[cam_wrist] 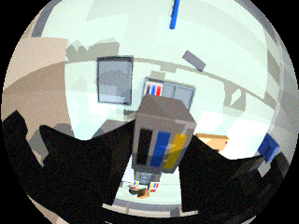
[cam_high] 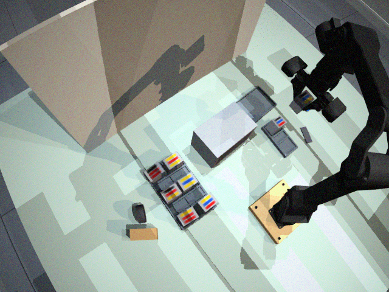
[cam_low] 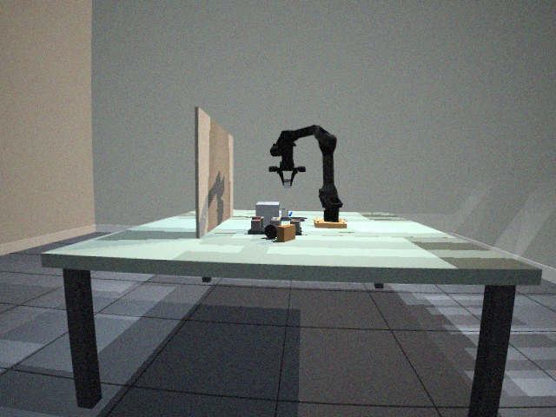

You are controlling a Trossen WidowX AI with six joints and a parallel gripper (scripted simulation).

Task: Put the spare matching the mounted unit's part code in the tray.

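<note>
Right now the dark tray is 120 mm ahead of my gripper tip and 170 mm below it. From my gripper tip the other things lie so: dark rack (30 mm behind, 10 mm to the left, 170 mm below); grey box (60 mm ahead, 200 mm to the left, 130 mm below); blue pen (10 mm ahead, 230 mm to the right, 170 mm below).
</note>
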